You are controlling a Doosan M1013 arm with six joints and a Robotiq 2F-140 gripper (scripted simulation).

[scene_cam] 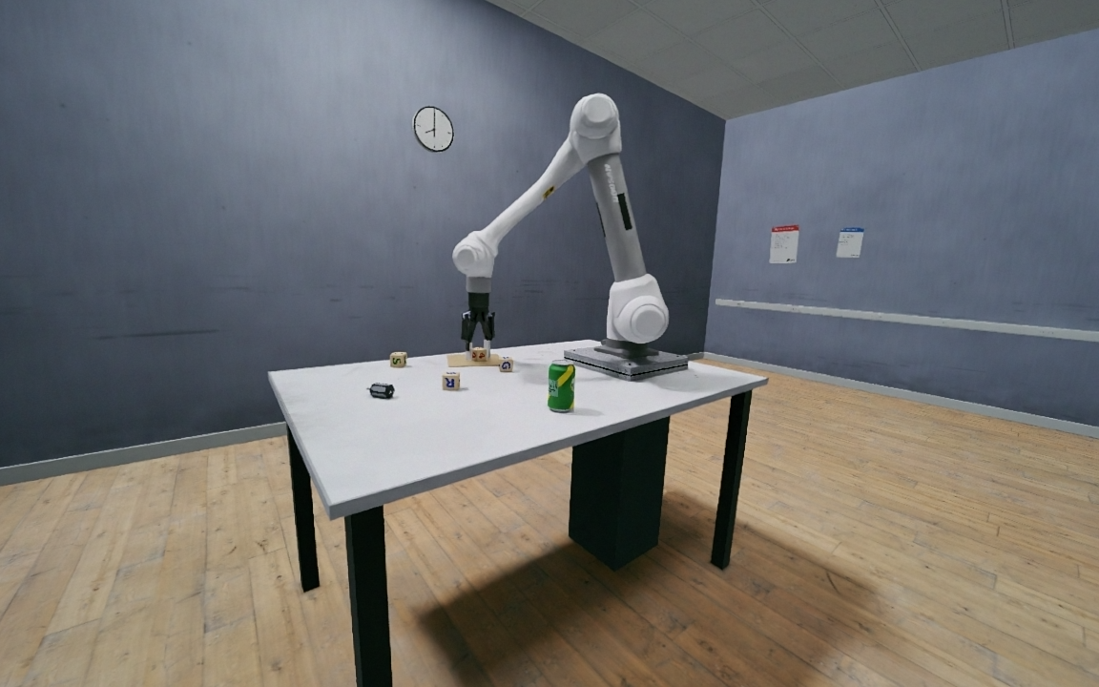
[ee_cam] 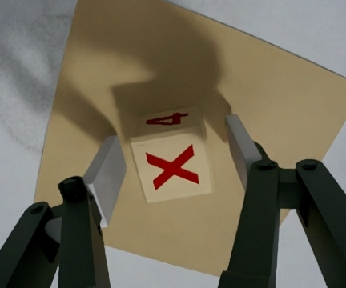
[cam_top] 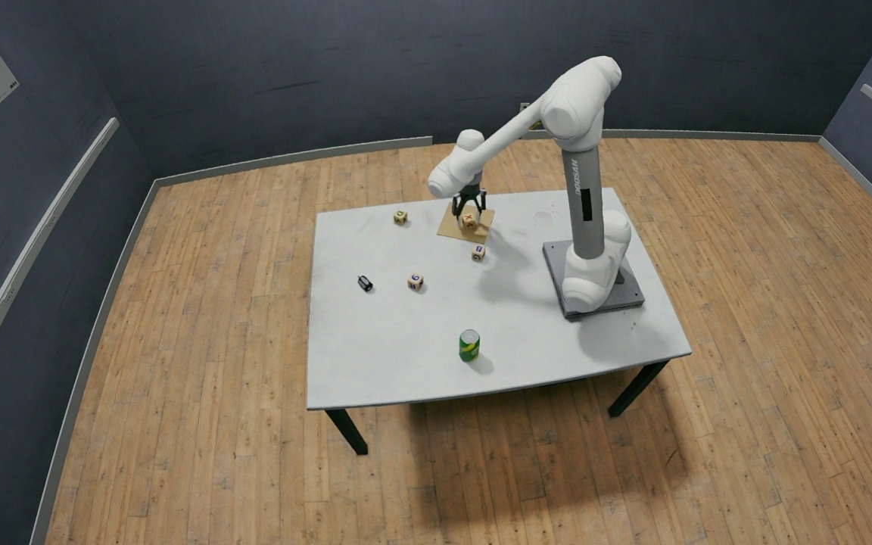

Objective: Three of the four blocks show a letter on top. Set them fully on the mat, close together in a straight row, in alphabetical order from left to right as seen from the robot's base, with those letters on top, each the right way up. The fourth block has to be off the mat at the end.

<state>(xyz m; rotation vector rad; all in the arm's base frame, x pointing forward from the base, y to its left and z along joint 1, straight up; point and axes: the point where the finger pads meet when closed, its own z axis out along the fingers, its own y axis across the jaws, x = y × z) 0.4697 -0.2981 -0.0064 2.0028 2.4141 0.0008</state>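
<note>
Right now my hand is 2 cm to the left of the tan mat and 4 cm above it. Also, from my hand: black object 42 cm ahead, 27 cm to the left, 2 cm below; then block 23 cm ahead, 29 cm to the left, 2 cm below; then can 6 cm ahead, 59 cm to the left, 2 cm above.
</note>
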